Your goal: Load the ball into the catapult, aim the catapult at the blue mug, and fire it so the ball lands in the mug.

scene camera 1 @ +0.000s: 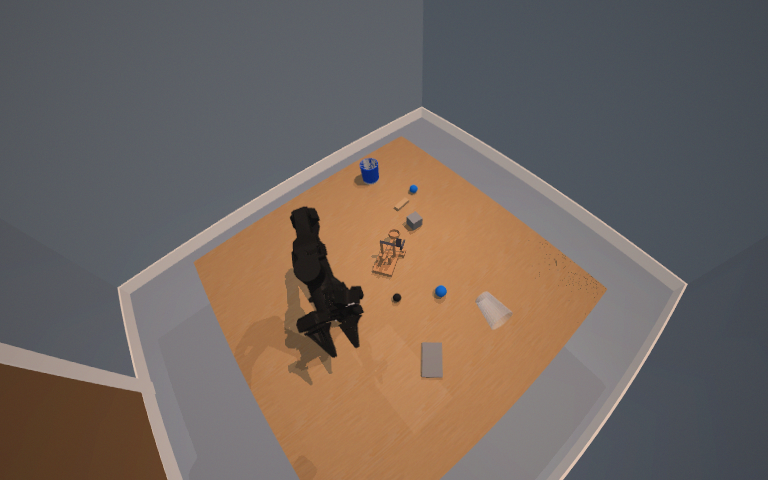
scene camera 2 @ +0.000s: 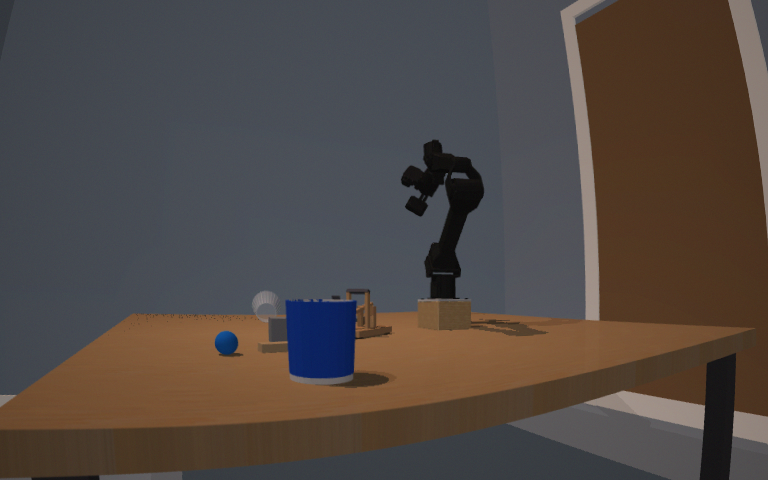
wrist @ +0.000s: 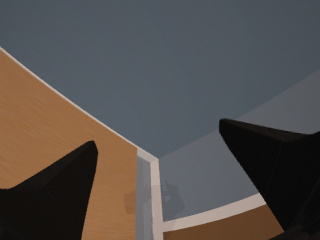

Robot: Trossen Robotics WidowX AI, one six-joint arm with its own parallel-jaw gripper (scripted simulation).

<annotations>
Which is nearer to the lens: the wooden catapult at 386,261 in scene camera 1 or the flat grey slab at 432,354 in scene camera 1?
The flat grey slab.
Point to a white cup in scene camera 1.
494,311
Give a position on a wooden catapult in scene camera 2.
At 370,328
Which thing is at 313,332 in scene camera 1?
My gripper.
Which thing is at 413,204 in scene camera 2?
My gripper.
</annotations>
